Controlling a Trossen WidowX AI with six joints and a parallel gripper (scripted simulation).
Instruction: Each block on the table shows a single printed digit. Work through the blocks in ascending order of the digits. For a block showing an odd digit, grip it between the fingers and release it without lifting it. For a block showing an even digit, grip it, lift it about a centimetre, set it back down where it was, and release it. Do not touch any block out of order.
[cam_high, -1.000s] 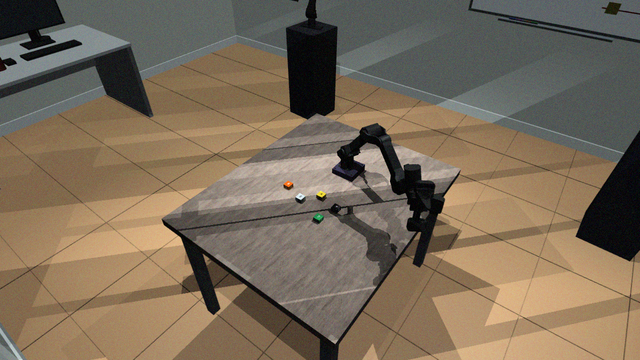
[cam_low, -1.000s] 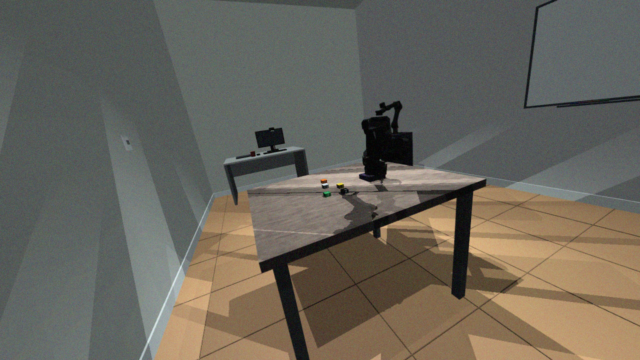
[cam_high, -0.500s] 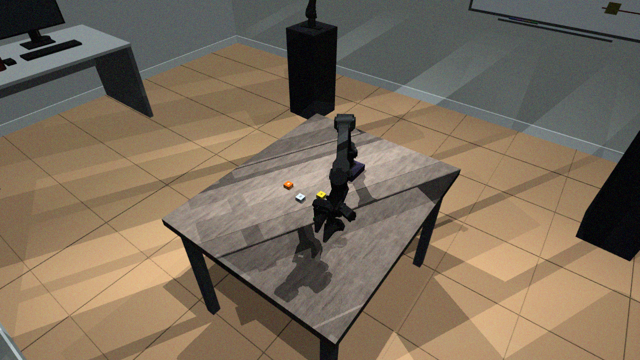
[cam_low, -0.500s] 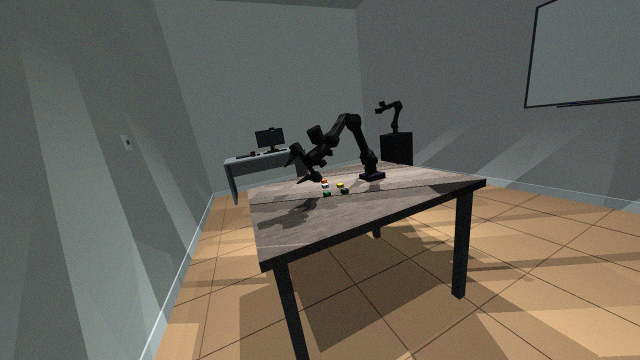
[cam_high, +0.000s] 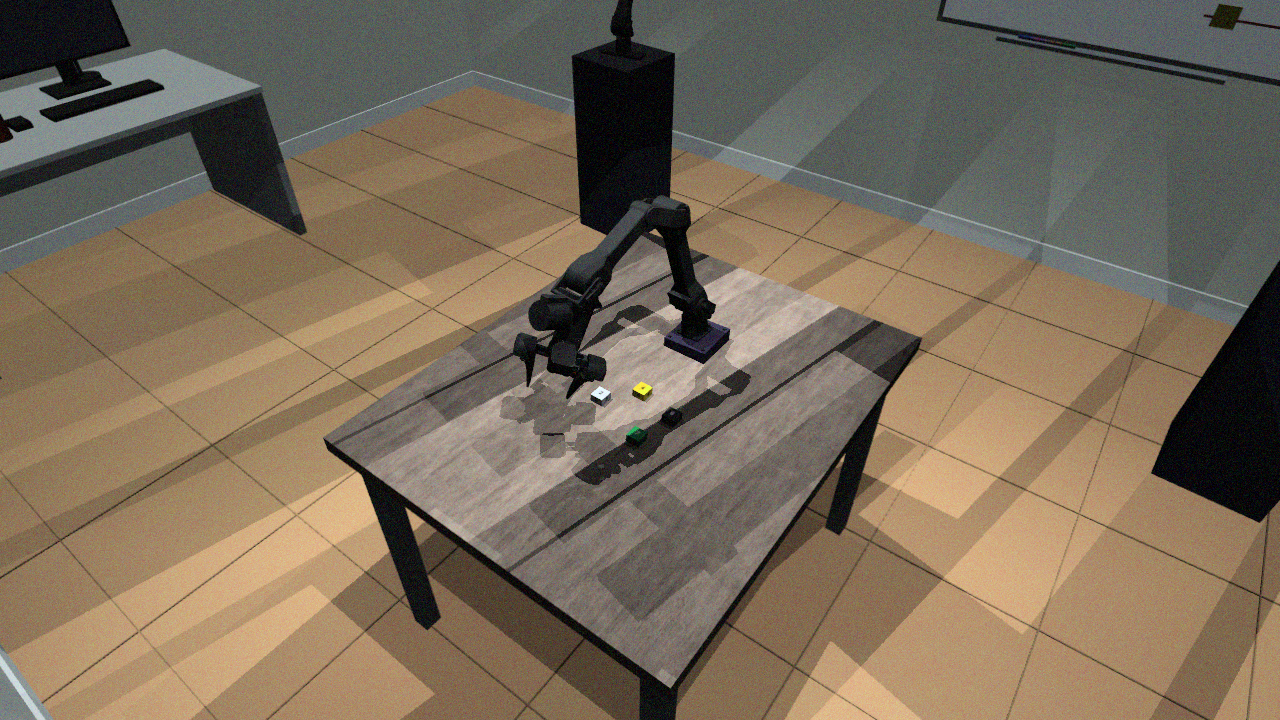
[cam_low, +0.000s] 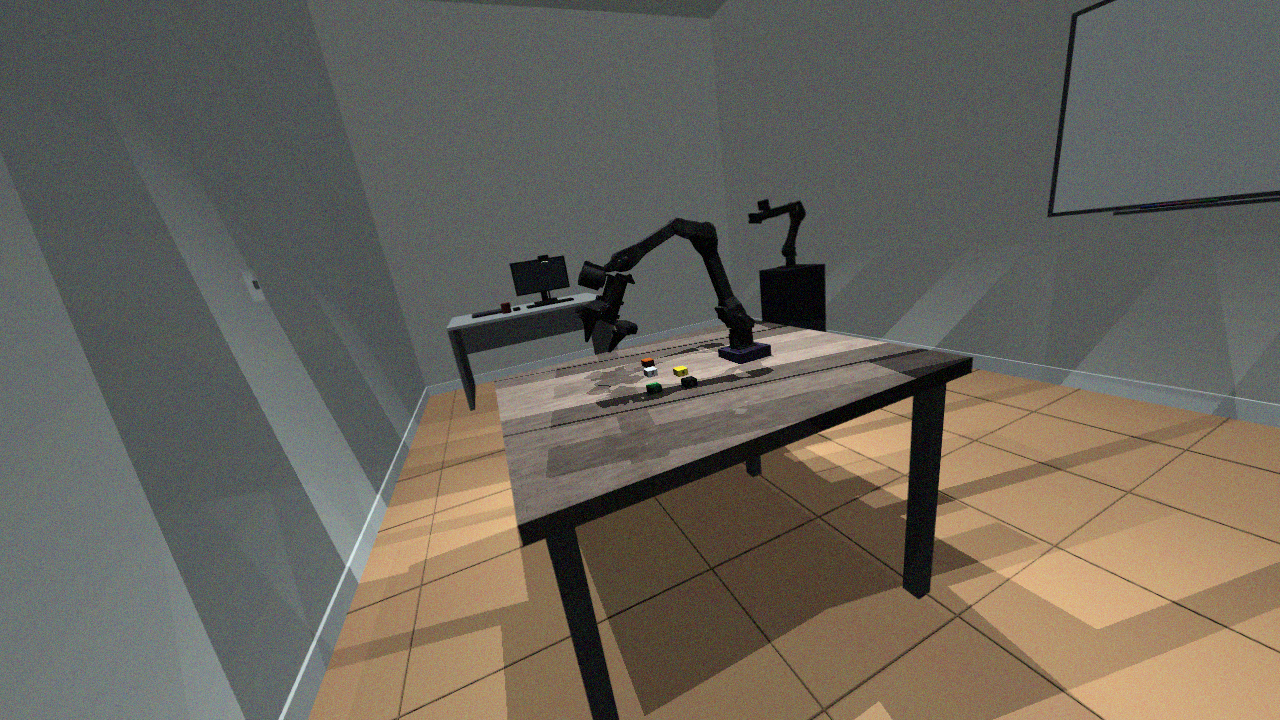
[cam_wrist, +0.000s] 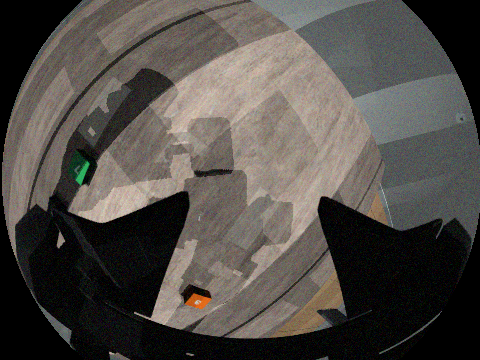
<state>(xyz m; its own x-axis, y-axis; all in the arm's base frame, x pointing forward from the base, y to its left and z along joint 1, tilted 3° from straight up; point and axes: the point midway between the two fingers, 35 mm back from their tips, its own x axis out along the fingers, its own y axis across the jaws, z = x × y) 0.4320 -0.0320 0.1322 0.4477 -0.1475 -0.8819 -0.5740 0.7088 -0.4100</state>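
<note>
The white block lies 140 mm behind my gripper tip, 110 mm below it and 10 mm to the left of it. Also, from my gripper tip: orange block (170 mm behind, 110 mm below, 90 mm to the right); green block (150 mm to the left, 110 mm below, 100 mm behind); yellow block (220 mm behind, 110 mm below, 70 mm to the left).
</note>
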